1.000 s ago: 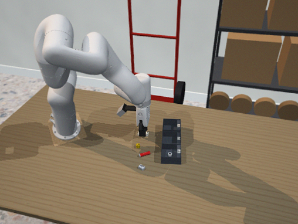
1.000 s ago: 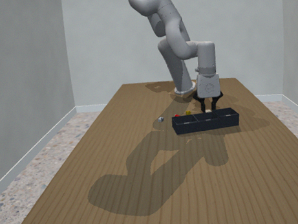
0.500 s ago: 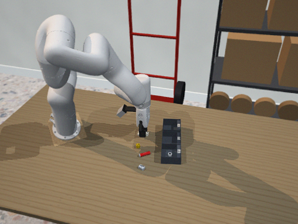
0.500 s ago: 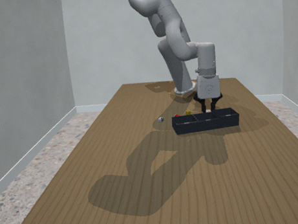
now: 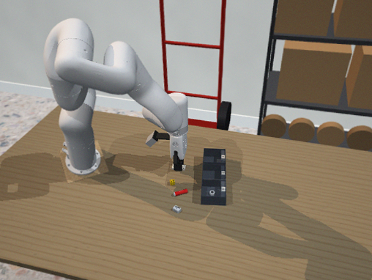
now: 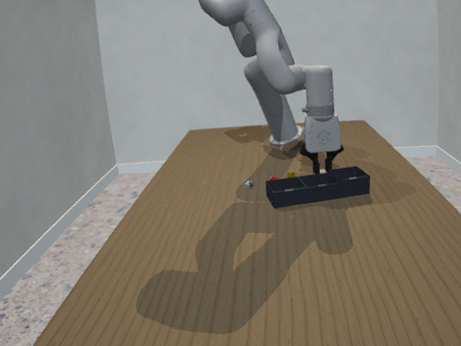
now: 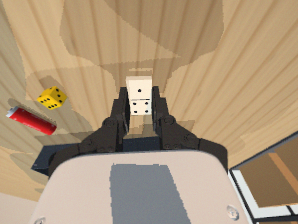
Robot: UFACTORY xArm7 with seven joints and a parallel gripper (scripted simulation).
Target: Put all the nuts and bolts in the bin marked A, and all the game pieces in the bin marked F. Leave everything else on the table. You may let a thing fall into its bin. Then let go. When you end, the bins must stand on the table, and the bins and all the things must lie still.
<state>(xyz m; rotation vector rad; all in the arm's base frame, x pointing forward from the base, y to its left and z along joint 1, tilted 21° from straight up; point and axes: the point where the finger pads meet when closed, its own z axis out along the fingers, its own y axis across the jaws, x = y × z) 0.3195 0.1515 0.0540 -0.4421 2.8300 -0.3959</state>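
The dark bin lies 140 mm ahead of my hand and 10 mm to the right of it. From my hand the other things lie so: white domino (20 mm below); then yellow die (90 mm to the right, 20 mm ahead, 10 mm below); then red cylinder (120 mm to the right, 70 mm ahead, 20 mm below).
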